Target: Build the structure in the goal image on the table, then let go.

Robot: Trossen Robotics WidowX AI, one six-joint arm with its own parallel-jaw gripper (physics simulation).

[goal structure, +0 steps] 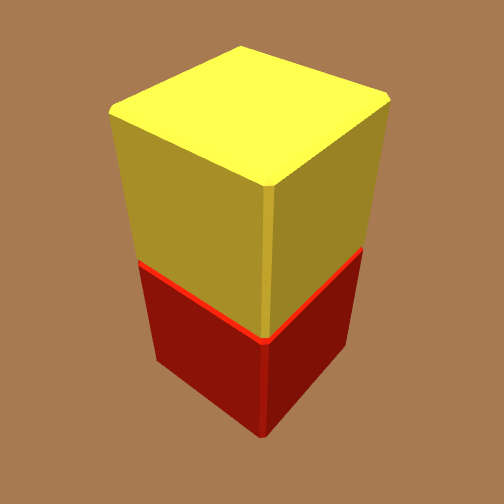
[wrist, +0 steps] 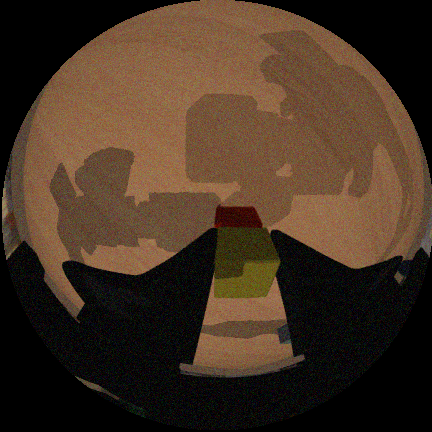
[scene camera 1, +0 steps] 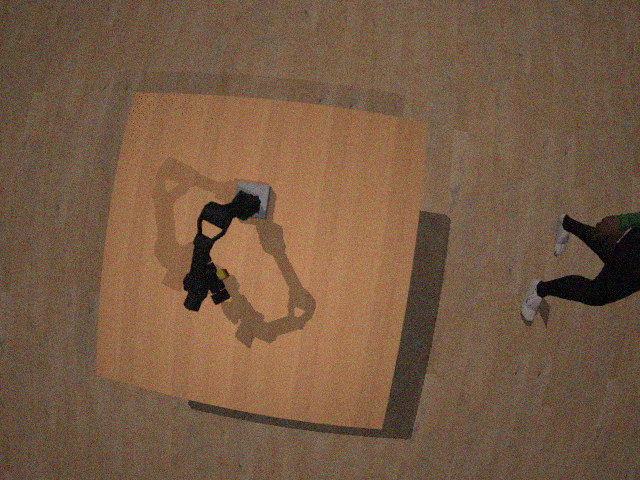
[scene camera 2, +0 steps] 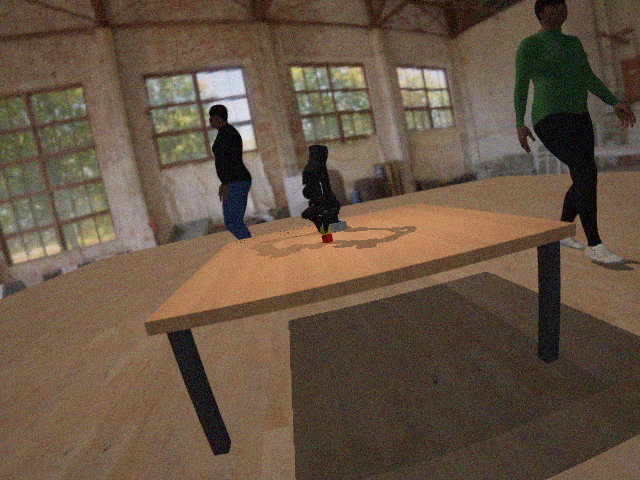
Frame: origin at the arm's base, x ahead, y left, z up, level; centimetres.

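Seen in the pictures: gripper, fingertip midpoint: point(wrist: 243, 235) point(scene camera 1: 217, 276) point(scene camera 2: 323, 232); arm's base at its link origin: point(scene camera 1: 250, 204) point(scene camera 2: 333, 222).
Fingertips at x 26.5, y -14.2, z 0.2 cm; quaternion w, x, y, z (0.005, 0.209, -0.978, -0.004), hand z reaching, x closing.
Offsets run from my fingertips to a thing's top centre. Level surfaces: height alone.
A yellow block @(dx -0.6, dy +1.4, dz +2.5 cm) point(scene camera 1: 222, 274) point(scene camera 2: 324, 230) point(wrist: 242, 270) is held between the two black fingers of my gripper point(scene camera 1: 220, 277) point(scene camera 2: 324, 227) point(wrist: 243, 235), which is shut on it. A red block @(dx -0.4, dy +1.3, dz -1.2 cm) point(scene camera 2: 327, 238) point(wrist: 237, 216) is on the table @(dz -4.5 cm) point(scene camera 1: 336, 206) point(scene camera 2: 361, 263). In scene camera 2 the yellow block shows directly above the red one, and in the wrist view the red block shows just beyond the yellow block's upper edge. Whether the two blocks touch I cannot tell. Part of the red block is hidden behind the yellow block in the wrist view.
The arm stands on a grey base plate point(scene camera 1: 265, 195) point(scene camera 2: 338, 225). Shadows of the arm fall across the table top. A person in a green top point(scene camera 2: 558, 77) stands beyond the table's right side, and a person in a black top point(scene camera 2: 227, 149) stands beyond it at the left.
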